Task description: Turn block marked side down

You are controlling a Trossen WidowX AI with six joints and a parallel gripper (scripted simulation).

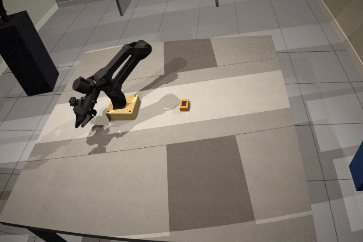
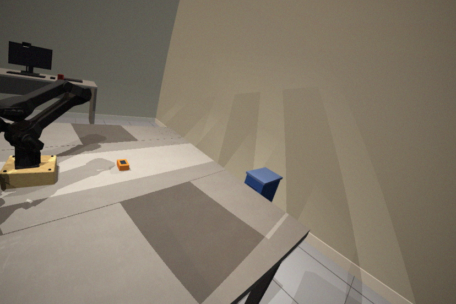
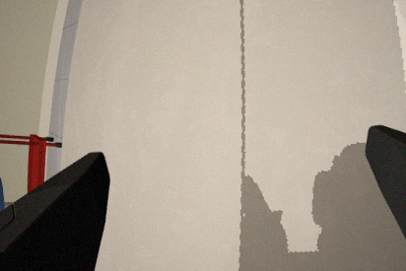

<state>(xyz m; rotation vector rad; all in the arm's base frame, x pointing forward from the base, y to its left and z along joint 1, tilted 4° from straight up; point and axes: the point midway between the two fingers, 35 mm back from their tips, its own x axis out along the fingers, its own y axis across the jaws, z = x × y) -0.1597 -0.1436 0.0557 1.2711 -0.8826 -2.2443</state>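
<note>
The orange block lies 50 cm ahead of my gripper tip, 12 cm to the left of it and 8 cm below it.
</note>
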